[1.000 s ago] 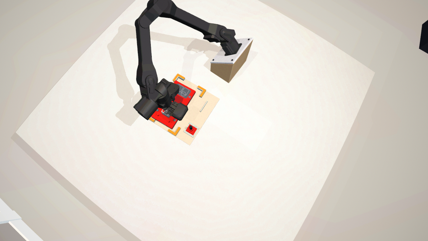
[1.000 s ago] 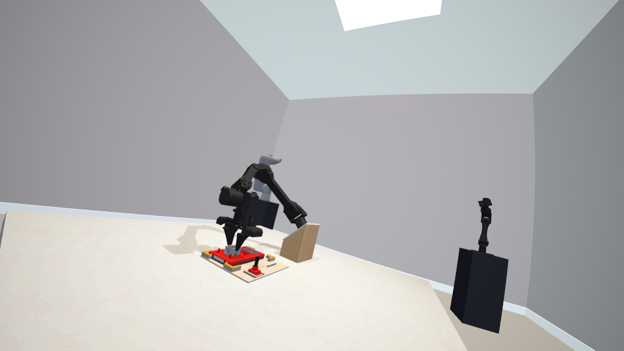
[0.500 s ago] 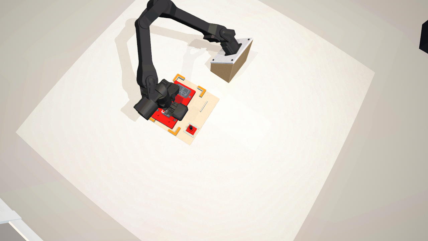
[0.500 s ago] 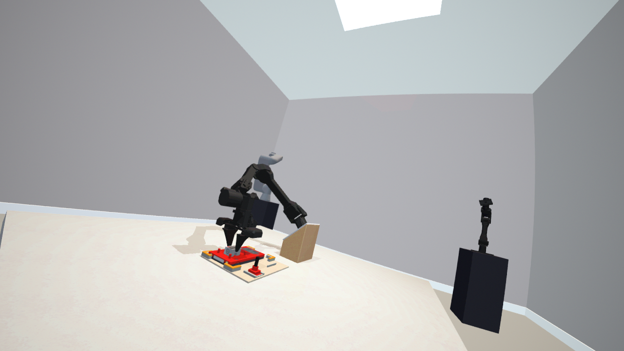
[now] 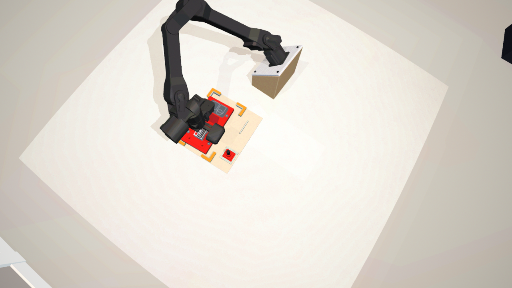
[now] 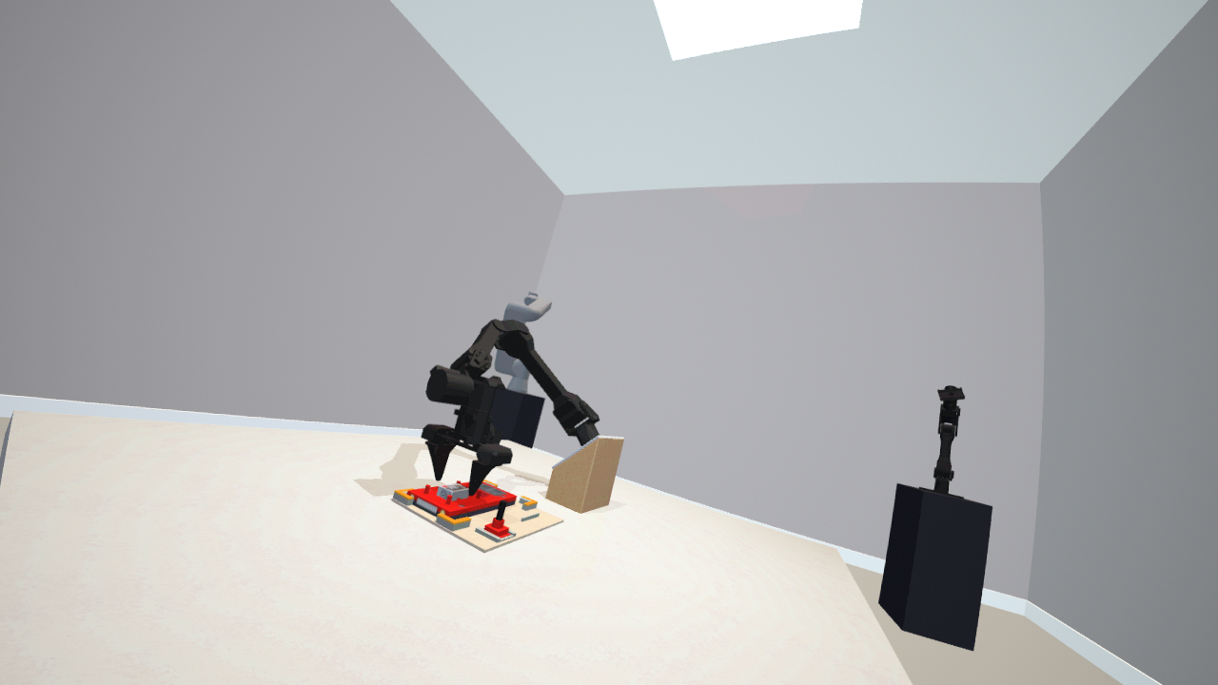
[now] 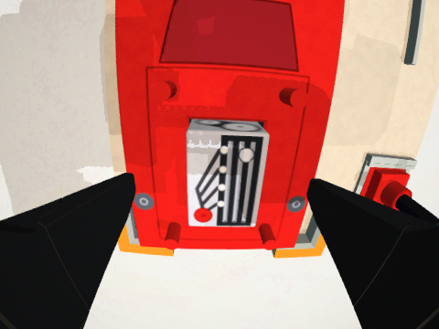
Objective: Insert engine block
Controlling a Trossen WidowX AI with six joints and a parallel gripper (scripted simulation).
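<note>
Right now my gripper tip is 10 mm to the right of the engine block and 20 mm above it.
</note>
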